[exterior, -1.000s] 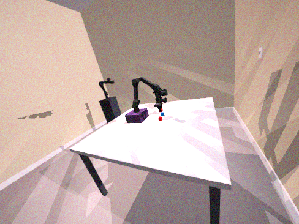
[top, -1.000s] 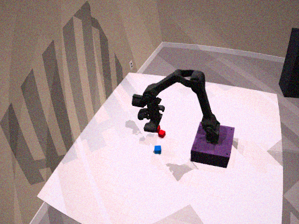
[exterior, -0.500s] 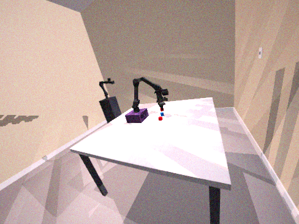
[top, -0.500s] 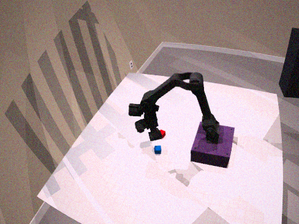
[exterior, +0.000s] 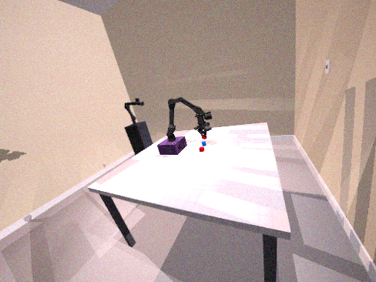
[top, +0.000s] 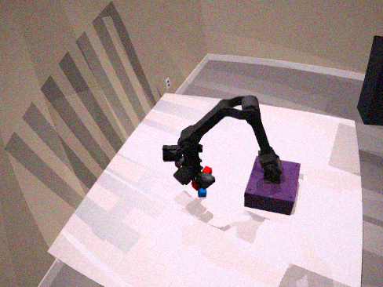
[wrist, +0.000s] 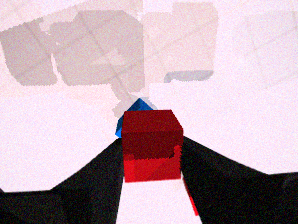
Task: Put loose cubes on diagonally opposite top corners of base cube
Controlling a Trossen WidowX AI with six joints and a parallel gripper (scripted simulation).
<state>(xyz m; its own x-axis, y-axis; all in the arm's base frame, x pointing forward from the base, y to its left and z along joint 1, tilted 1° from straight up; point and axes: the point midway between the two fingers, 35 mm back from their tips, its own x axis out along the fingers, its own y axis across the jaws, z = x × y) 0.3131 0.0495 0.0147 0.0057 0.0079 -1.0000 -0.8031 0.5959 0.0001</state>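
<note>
The blue cube lies 7 cm below my gripper tip, 1 cm to the right of it and 1 cm behind it. Round my gripper tip: red cube (13 cm to the right, 7 cm below, 1 cm behind).
</note>
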